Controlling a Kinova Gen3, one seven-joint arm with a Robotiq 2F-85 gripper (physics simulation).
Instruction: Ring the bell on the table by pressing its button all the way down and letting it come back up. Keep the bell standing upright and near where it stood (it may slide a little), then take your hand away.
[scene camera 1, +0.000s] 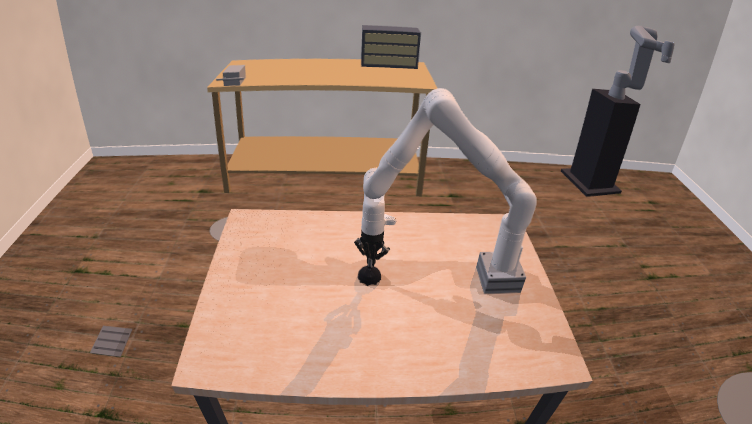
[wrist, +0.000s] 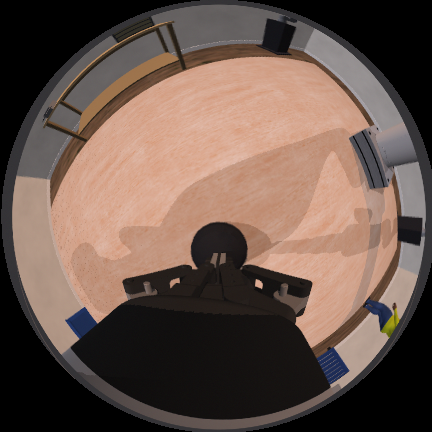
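Where they show: gripper, fingertip midpoint: (scene camera 1: 371, 265) (wrist: 219, 260); arm's base, origin of the base link: (scene camera 1: 503, 263) (wrist: 382, 150).
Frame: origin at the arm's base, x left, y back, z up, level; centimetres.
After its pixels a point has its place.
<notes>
The black domed bell (scene camera 1: 369, 276) {x -7.0, y -47.9, z -4.2 cm} (wrist: 218, 237) {x -11.7, y -45.6, z -3.9 cm} stands upright on the wooden table (scene camera 1: 421, 358) {x 28.5, y -39.2, z -7.7 cm} (wrist: 240, 95) {x -29.4, y -25.5, z -7.7 cm}, near its middle. My gripper (scene camera 1: 370, 265) {x -9.8, y -46.9, z -1.7 cm} (wrist: 219, 260) {x -9.8, y -46.9, z -1.7 cm} is shut with nothing between its fingers and points down. Its fingertips are over the top of the bell and overlap it in both views. The bell's button is hidden by the fingertips. I cannot tell whether the fingertips touch the button or how far it is pressed.
My arm's grey base (scene camera 1: 502, 284) {x 7.2, y -2.8, z -3.2 cm} (wrist: 370, 160) {x -1.0, y -7.4, z -3.6 cm} stands at the right of the table. A wooden workbench (scene camera 1: 305, 76) is behind the table, with a drawer cabinet (scene camera 1: 390, 48) on it. A second arm stands on a black pedestal (scene camera 1: 602, 142) at the back right.
</notes>
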